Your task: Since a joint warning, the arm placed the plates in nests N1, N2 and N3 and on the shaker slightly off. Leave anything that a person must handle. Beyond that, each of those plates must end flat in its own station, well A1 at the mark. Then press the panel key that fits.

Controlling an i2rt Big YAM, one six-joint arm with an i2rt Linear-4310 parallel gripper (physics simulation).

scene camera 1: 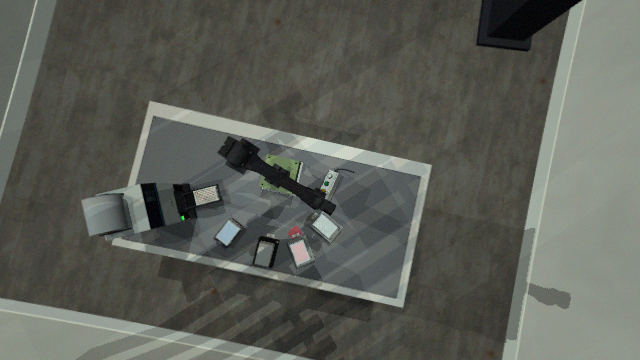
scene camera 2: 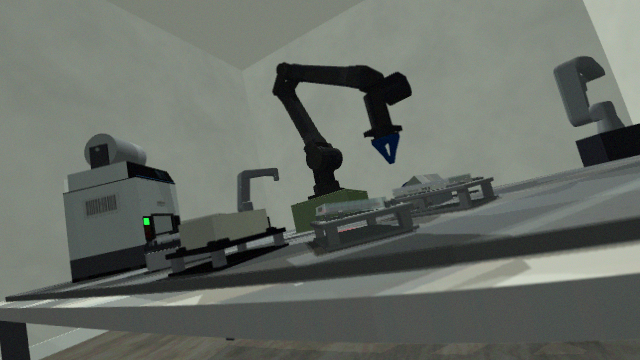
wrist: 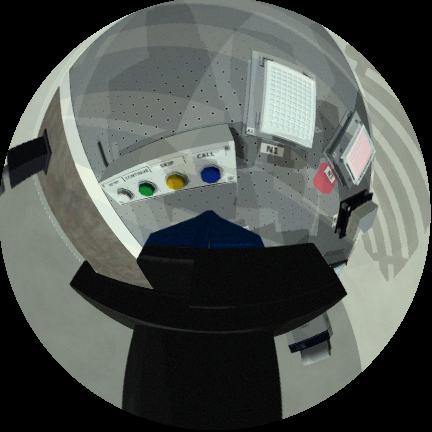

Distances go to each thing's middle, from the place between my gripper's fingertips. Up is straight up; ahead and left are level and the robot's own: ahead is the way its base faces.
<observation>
My gripper is now 380 mm short of the black-framed plate [scene camera 2: 196,234], 260 mm to the left of it and 80 mm above it.
</observation>
